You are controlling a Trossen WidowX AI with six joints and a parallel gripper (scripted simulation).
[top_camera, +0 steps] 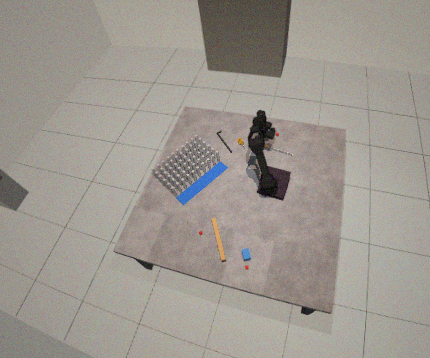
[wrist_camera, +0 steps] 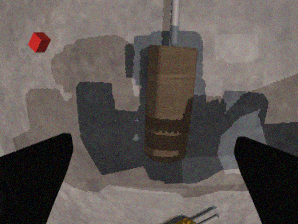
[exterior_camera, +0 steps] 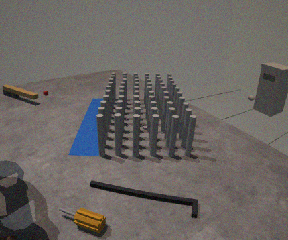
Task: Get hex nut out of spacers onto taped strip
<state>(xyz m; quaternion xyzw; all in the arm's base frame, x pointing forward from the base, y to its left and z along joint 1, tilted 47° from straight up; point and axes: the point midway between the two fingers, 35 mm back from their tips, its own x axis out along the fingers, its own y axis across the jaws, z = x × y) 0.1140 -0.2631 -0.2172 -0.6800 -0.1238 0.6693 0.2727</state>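
Now: the brown-handled tool 11 cm behind my gripper tip, 7 cm below it and 2 cm to the left of it. Round my gripper tip: blue taped strip (38 cm to the left, 34 cm ahead, 8 cm below); blue block (81 cm to the left, 6 cm below, 6 cm behind); screwdriver (16 cm ahead, 6 cm below).
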